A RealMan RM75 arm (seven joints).
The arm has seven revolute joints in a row. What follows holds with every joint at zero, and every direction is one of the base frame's. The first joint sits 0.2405 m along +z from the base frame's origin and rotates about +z. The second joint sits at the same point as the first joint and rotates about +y. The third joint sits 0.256 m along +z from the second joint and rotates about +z. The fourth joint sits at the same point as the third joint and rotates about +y. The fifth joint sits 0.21 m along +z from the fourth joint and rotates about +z. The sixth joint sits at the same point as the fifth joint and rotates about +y. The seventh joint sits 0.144 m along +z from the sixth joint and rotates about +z. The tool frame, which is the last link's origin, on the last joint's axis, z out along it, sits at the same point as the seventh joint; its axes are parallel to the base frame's.
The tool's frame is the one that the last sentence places.
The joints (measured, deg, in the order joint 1, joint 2, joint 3, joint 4, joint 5, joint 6, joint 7), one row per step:
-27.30, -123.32, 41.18, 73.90, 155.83, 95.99, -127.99
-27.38, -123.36, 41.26, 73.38, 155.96, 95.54, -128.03
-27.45, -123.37, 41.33, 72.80, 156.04, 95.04, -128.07
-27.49, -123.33, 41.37, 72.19, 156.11, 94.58, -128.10
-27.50, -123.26, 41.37, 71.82, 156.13, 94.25, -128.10
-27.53, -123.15, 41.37, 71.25, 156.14, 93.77, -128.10
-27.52, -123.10, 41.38, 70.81, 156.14, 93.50, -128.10
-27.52, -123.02, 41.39, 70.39, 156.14, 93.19, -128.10
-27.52, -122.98, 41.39, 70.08, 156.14, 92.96, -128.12
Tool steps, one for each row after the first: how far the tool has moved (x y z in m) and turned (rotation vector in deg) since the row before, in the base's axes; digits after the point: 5 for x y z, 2 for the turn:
-0.00085, 0.00052, -0.00176, -0.05, 0.01, 0.16
-0.00104, 0.00056, -0.00172, -0.01, -0.01, 0.18
-0.00139, 0.00032, -0.00145, -0.02, -0.02, 0.23
-0.00109, 0.00030, -0.00047, 0.07, 0.03, 0.13
-0.00153, 0.00049, -0.00075, 0.09, 0.02, 0.19
-0.00115, -0.00007, -0.00095, -0.04, -0.06, 0.19
-0.00118, 0.00014, -0.00063, 0.02, -0.01, 0.16
-0.00083, 0.00007, -0.00059, 0.02, -0.03, 0.14

